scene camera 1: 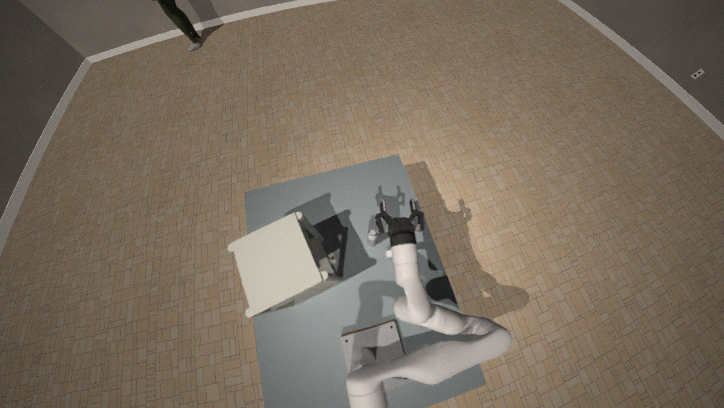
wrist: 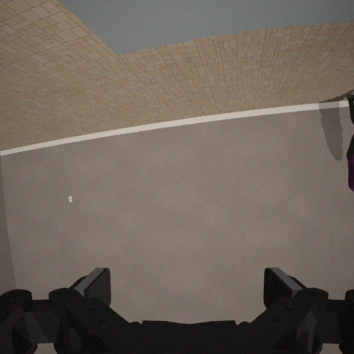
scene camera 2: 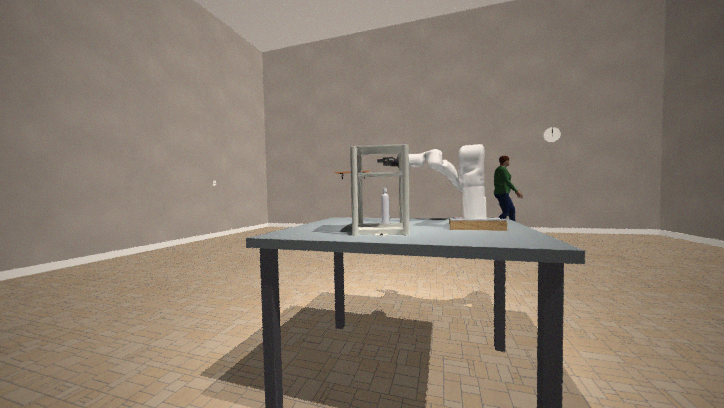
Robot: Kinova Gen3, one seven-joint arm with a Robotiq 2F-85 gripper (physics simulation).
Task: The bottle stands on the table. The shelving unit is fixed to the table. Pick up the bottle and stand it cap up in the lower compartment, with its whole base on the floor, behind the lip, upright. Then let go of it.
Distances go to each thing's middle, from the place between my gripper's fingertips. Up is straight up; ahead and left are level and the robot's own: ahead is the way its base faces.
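I have my hand to count from, and the pale shelving unit (scene camera 1: 280, 267) is 7 cm behind it, 41 cm to the left of it and 17 cm below it.
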